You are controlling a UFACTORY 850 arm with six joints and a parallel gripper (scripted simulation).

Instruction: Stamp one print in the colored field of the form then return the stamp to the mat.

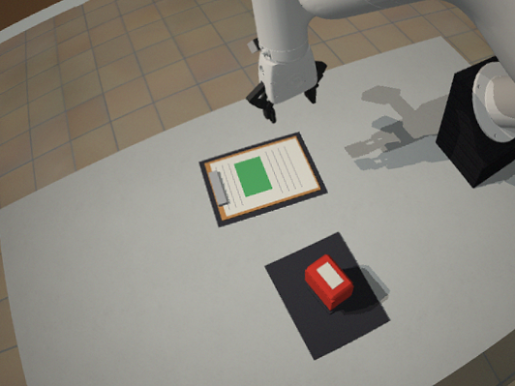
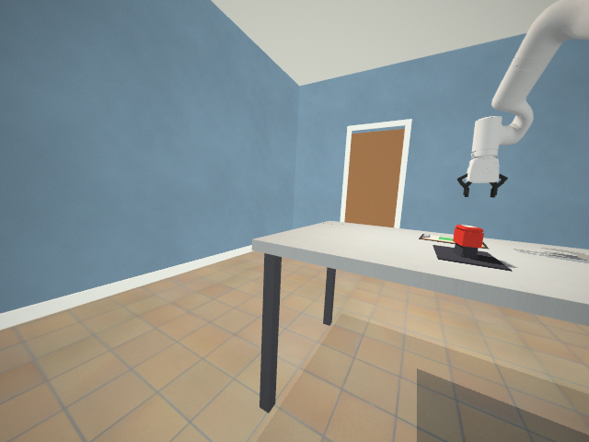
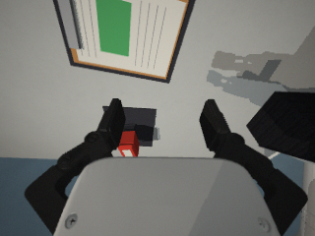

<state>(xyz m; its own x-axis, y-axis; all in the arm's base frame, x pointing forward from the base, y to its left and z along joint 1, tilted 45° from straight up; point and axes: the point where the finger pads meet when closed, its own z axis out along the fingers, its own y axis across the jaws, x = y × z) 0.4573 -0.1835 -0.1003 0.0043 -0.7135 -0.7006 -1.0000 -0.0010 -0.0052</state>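
Now: the red stamp 29 cm to the left of my hand, 17 cm below it and 10 cm ahead of it. From my hand the other things lie so: dark stamp base: 29 cm to the left, 20 cm below, 10 cm ahead; mat: 29 cm to the left, 21 cm below, 10 cm ahead; form: 21 cm below, 8 cm ahead, 3 cm to the right.
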